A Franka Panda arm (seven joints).
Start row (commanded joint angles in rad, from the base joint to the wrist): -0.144, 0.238, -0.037, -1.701, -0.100, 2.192, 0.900
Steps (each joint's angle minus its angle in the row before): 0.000, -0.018, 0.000, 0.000, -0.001, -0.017, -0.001; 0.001, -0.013, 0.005, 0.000, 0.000, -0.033, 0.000; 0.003, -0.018, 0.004, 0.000, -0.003, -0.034, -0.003; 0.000, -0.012, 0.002, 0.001, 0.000, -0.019, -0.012; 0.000, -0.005, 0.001, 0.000, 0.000, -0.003, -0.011; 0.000, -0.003, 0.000, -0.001, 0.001, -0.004, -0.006; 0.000, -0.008, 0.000, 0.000, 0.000, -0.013, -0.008; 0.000, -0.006, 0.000, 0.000, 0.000, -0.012, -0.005; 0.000, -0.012, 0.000, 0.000, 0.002, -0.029, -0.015; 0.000, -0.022, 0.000, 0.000, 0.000, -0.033, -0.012; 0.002, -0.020, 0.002, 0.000, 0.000, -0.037, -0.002; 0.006, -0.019, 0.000, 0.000, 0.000, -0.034, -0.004; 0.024, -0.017, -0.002, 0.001, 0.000, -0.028, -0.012; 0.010, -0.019, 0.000, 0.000, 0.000, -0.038, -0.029; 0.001, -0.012, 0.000, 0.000, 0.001, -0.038, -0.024; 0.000, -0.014, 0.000, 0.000, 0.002, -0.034, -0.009; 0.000, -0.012, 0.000, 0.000, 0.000, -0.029, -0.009; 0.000, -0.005, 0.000, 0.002, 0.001, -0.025, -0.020; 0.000, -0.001, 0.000, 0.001, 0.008, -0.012, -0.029; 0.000, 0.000, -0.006, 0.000, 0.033, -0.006, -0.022; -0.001, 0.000, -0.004, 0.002, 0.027, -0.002, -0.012; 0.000, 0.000, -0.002, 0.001, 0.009, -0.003, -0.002
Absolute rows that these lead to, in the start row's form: -0.144, 0.220, -0.037, -1.701, -0.101, 2.175, 0.899; -0.143, 0.207, -0.032, -1.701, -0.101, 2.142, 0.899; -0.140, 0.189, -0.028, -1.701, -0.104, 2.108, 0.896; -0.140, 0.177, -0.026, -1.700, -0.104, 2.089, 0.884; -0.140, 0.172, -0.025, -1.700, -0.104, 2.086, 0.873; -0.140, 0.169, -0.025, -1.701, -0.103, 2.082, 0.867; -0.140, 0.161, -0.025, -1.701, -0.103, 2.069, 0.859; -0.140, 0.155, -0.025, -1.701, -0.103, 2.057, 0.854; -0.140, 0.143, -0.025, -1.701, -0.101, 2.028, 0.839; -0.140, 0.121, -0.025, -1.701, -0.101, 1.995, 0.827; -0.138, 0.101, -0.023, -1.701, -0.101, 1.958, 0.825; -0.132, 0.082, -0.023, -1.701, -0.101, 1.924, 0.821; -0.108, 0.065, -0.025, -1.700, -0.101, 1.896, 0.809; -0.098, 0.046, -0.025, -1.700, -0.101, 1.858, 0.780; -0.097, 0.034, -0.025, -1.700, -0.100, 1.820, 0.756; -0.097, 0.020, -0.025, -1.700, -0.098, 1.786, 0.747; -0.097, 0.008, -0.025, -1.700, -0.098, 1.757, 0.738; -0.097, 0.003, -0.025, -1.698, -0.097, 1.732, 0.718; -0.097, 0.002, -0.025, -1.697, -0.089, 1.720, 0.689; -0.097, 0.002, -0.031, -1.697, -0.056, 1.714, 0.667; -0.098, 0.002, -0.035, -1.695, -0.029, 1.712, 0.655; -0.098, 0.002, -0.037, -1.694, -0.020, 1.709, 0.653
